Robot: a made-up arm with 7 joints.
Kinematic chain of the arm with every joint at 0, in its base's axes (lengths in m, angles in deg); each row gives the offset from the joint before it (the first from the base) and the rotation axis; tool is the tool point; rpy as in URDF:
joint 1: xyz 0 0 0.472 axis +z
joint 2: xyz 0 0 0 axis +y
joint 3: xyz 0 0 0.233 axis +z
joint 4: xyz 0.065 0 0 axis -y
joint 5: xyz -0.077 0 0.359 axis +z
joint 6: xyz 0 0 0 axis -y
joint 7: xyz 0.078 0 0 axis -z
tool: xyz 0 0 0 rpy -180 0 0
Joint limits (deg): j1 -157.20..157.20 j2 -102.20..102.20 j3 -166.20..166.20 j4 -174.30..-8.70 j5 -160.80..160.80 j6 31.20..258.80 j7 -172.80..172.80
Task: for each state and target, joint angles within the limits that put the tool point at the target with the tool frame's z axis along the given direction. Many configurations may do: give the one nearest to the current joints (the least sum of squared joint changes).
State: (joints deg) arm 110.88 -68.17 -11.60 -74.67 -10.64 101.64 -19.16
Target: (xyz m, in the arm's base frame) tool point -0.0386 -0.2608 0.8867 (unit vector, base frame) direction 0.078 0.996 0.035
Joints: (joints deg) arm 129.23 -102.20 23.66 -119.46 -35.80 90.87 -19.16
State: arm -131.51 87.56 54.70 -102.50 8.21 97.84 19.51
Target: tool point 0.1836 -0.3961 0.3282 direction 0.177 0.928 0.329
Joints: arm -146.90 82.77 70.27 -122.53 9.44 70.77 19.51
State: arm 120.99 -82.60 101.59 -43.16 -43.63 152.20 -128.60
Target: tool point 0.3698 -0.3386 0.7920 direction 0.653 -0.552 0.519
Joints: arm 134.40 -56.35 111.17 -10.33 -15.50 194.31 -128.60
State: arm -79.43 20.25 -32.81 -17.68 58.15 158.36 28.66
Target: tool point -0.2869 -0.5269 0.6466 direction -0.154 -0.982 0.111
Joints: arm -110.83 71.20 -9.40 -8.80 84.26 166.25 28.66
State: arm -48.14 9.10 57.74 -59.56 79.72 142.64 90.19
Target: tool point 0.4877 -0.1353 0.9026 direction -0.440 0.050 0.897
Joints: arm -62.10 47.06 103.27 -54.12 116.54 96.68 90.19
